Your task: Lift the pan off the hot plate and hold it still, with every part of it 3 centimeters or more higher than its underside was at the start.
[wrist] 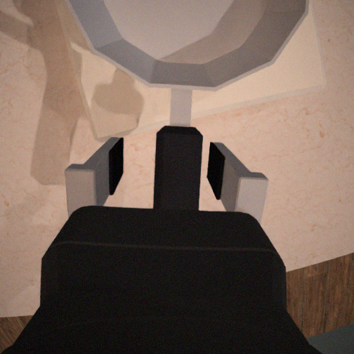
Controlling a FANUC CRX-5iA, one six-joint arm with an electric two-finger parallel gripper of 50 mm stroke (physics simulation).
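The grey pan [186, 75] shows in part at the top of the wrist view, over the pale, square-cornered hot plate [225, 97]. A short grey neck joins it to its black handle [178, 167], which points down the view toward the gripper body. My gripper [165, 157] is open, with one finger on each side of the handle and a visible gap between the handle and each black finger pad. The rear end of the handle is hidden behind the gripper body. The far part of the pan is cut off by the top edge of the view.
The pinkish, speckled table top [310, 200] lies around the hot plate. Its near edge runs across the lower part of the view, with a brown wooden floor [320, 295] beyond it. Shadows fall on the table and the hot plate at the left.
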